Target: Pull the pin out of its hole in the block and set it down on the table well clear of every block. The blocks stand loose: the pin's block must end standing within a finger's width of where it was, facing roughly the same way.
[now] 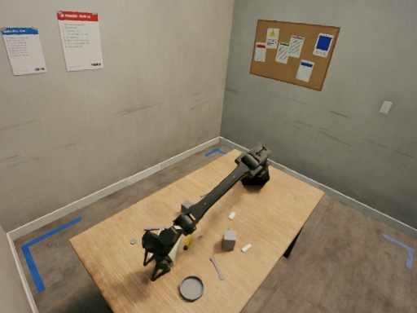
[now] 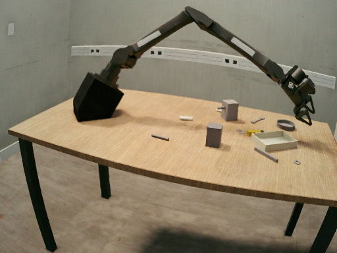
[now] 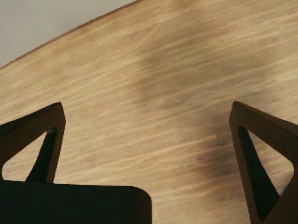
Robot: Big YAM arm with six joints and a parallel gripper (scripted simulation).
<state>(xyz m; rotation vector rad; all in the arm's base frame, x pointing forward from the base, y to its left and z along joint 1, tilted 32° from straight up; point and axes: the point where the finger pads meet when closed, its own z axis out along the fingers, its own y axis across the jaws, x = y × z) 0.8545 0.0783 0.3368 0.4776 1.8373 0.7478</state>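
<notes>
Now: hand 42 cm past the short grey pin, 3 cm to the right of it and 5 cm above it. The rest, counted from my hand: grey bar: 16 cm behind, 25 cm to the right, 10 cm below; white tray: 15 cm behind, 12 cm to the right, 10 cm below; grey ring dish: 13 cm behind, 12 cm to the left, 10 cm below.
</notes>
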